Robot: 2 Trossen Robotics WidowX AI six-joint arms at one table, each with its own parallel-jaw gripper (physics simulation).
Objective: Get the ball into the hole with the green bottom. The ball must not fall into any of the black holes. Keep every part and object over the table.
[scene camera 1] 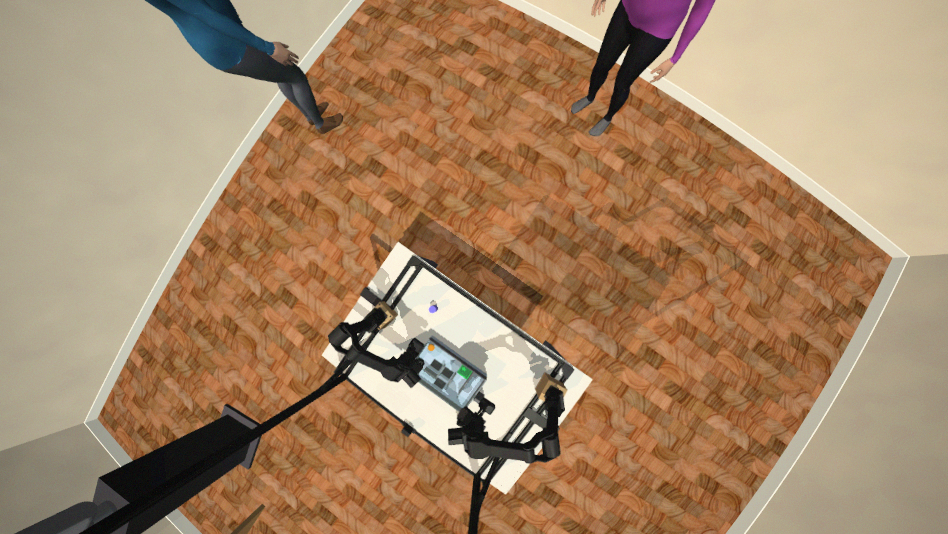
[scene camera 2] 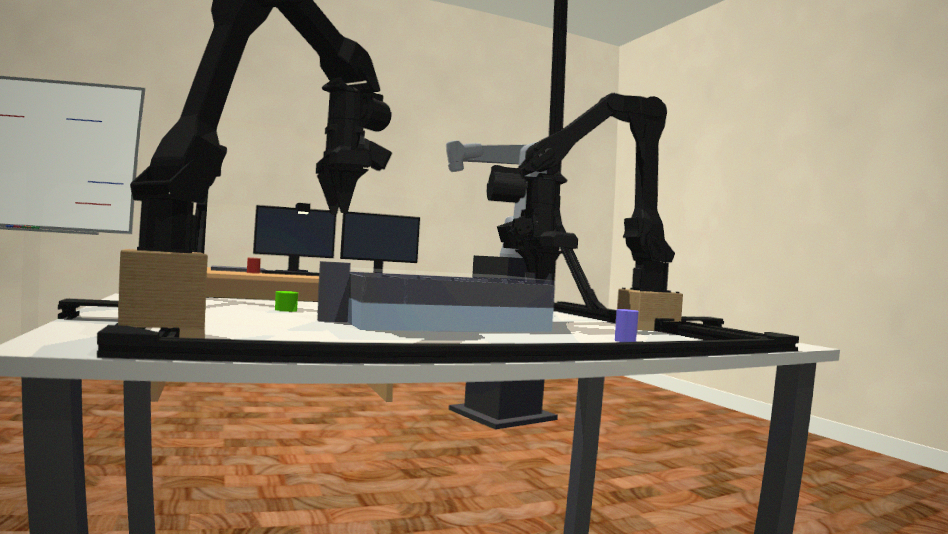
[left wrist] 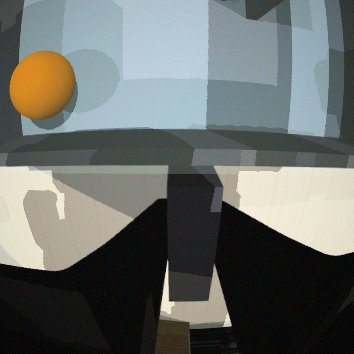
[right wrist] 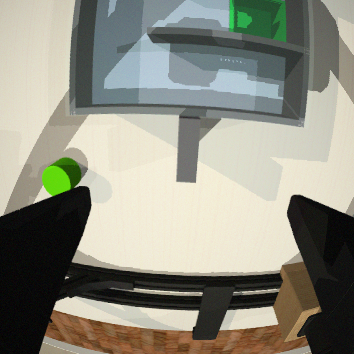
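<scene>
The blue-grey maze box (scene camera 2: 451, 317) (left wrist: 125, 159) (right wrist: 140, 111) lies on the table. The orange ball (scene camera 1: 431, 347) (left wrist: 42, 85) rests inside, in a corner at the box's left-arm end. The green-bottomed hole (scene camera 1: 465, 372) (right wrist: 257, 20) is toward the other end, beside an inner wall. Several black holes (scene camera 1: 439, 382) lie between. My left gripper (scene camera 2: 540, 273) (left wrist: 187, 207) is shut on the dark handle (left wrist: 192, 245) at its end of the box. My right gripper (scene camera 2: 339, 209) (right wrist: 193, 201) is open and empty, above the other handle (scene camera 2: 334, 291) (right wrist: 188, 150).
A purple cylinder (scene camera 1: 433, 308) (scene camera 2: 626, 325) stands on the table, off the box's side. A green cylinder (scene camera 2: 286, 301) (right wrist: 61, 177) stands near the right-arm end. Black rails (scene camera 2: 398, 350) run along the table edges, and wooden blocks (scene camera 2: 162, 291) (scene camera 2: 663, 305) carry the arms.
</scene>
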